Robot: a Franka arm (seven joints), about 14 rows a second.
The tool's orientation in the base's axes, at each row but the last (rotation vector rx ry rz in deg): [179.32, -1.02, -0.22]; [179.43, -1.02, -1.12]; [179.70, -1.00, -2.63]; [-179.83, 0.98, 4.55]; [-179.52, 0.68, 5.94]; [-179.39, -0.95, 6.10]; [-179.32, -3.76, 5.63]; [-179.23, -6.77, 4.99]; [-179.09, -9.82, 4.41]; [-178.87, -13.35, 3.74]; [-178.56, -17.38, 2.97]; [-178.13, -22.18, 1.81]
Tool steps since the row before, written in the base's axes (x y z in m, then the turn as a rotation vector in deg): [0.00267, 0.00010, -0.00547, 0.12, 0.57, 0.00]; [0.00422, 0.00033, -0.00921, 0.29, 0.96, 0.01]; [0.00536, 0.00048, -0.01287, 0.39, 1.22, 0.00]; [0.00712, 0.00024, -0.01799, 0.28, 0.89, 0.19]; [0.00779, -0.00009, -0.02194, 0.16, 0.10, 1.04]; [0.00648, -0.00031, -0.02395, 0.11, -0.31, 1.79]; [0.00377, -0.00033, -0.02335, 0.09, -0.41, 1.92]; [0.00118, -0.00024, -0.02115, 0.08, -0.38, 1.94]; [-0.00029, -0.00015, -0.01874, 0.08, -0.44, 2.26]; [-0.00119, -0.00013, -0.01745, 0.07, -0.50, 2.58]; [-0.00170, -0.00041, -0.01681, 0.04, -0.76, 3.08]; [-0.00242, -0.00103, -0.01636, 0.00, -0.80, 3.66]
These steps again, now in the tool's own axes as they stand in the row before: [0.00268, -0.00020, 0.00546, 0.11, -0.57, -0.01]; [0.00433, -0.00047, 0.00915, 0.28, -0.96, -0.02]; [0.00573, -0.00060, 0.01271, 0.38, -1.22, -0.02]; [0.00802, -0.00029, 0.01761, 0.26, -0.89, -0.20]; [0.00922, 0.00017, 0.02138, 0.09, -0.11, -1.05]; [0.00809, 0.00060, 0.02345, -0.02, 0.29, -1.80]; [0.00520, 0.00074, 0.02306, -0.05, 0.39, -1.93]; [0.00232, 0.00058, 0.02105, -0.06, 0.36, -1.94]; [0.00060, 0.00036, 0.01873, -0.08, 0.42, -2.26]; [-0.00048, 0.00019, 0.01748, -0.11, 0.47, -2.58]; [-0.00121, 0.00030, 0.01685, -0.21, 0.71, -3.08]; [-0.00229, 0.00058, 0.01640, -0.27, 0.74, -3.66]
